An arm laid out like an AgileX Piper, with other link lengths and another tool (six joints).
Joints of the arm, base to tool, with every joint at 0 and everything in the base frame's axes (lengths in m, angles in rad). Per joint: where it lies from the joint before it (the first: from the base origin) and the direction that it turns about. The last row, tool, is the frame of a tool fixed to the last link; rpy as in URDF.
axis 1: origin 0 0 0.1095 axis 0 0 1
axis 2: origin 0 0 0 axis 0 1 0
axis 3: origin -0.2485 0 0.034 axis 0 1 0
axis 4: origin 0.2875 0 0.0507 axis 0.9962 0 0.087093
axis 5: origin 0 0 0 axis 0 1 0
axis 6: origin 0.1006 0 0.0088 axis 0.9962 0 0.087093
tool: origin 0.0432 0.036 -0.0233 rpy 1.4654 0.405 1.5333
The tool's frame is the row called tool.
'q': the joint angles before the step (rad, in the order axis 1, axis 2, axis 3, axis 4, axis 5, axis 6). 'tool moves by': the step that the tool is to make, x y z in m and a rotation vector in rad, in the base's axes. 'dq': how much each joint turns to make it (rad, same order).
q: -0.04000, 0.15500, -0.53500, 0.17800, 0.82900, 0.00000
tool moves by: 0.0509, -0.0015, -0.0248, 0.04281, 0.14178, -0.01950
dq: -0.00029, 0.27328, -0.00016, 0.02342, -0.13306, 0.00754
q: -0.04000, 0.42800, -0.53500, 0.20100, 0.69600, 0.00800
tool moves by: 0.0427, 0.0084, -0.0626, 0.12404, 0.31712, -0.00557
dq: 0.00032, 0.36674, 0.00007, 0.11658, -0.04492, -0.00741
